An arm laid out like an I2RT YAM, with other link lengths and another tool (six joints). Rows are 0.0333 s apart.
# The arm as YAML. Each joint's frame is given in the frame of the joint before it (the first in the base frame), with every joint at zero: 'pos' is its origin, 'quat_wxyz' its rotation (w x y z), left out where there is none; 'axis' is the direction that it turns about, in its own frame. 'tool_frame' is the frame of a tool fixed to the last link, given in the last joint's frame.
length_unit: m
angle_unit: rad
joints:
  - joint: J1
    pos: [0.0, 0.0, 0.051]
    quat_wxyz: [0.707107, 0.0, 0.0, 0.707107]
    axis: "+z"
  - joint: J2
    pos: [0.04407, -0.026, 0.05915]
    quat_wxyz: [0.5, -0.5, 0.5, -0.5]
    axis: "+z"
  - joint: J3
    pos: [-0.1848, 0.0, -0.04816]
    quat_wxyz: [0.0, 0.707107, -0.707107, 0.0]
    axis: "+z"
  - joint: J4
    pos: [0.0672, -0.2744, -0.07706]
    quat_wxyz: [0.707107, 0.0, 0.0, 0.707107]
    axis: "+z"
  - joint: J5
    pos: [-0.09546, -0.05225, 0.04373]
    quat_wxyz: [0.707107, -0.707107, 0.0, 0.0]
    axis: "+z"
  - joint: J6
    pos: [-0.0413, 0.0, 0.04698]
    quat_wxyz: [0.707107, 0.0, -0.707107, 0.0]
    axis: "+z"
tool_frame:
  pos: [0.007, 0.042, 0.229]
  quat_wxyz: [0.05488, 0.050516, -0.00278, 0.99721]
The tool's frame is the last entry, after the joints.
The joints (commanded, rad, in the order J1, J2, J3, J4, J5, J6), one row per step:
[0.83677, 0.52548, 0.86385, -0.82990, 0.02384, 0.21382]
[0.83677, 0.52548, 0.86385, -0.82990, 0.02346, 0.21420]
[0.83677, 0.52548, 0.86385, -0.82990, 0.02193, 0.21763]
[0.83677, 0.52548, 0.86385, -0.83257, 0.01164, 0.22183]
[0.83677, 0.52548, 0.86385, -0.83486, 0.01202, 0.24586]
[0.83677, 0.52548, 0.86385, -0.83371, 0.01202, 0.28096]
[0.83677, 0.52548, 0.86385, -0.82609, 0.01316, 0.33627]
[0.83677, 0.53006, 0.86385, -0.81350, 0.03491, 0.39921]
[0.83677, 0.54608, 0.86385, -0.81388, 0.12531, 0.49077]
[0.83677, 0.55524, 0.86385, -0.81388, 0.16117, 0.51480]
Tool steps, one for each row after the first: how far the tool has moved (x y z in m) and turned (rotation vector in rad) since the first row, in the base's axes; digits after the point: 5 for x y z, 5 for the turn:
[-0.00008, 0.00007, 0.00002, 0.00035, 0.00038, 0.00016]
[-0.00037, 0.00035, 0.00018, 0.00292, 0.00310, -0.00011]
[-0.00290, 0.00169, -0.00035, 0.00672, 0.01122, 0.00696]
[-0.00270, 0.00166, -0.00021, 0.01939, 0.02804, -0.00478]
[-0.00199, 0.00223, 0.00148, 0.04142, 0.04980, -0.02139]
[0.00008, 0.00356, 0.00601, 0.08024, 0.07988, -0.04816]
[0.00773, 0.00243, 0.01028, 0.11913, 0.10632, -0.09626]
[0.02989, -0.01140, 0.00609, 0.14291, 0.13437, -0.21974]
[0.03824, -0.01727, 0.00313, 0.14337, 0.13771, -0.26308]

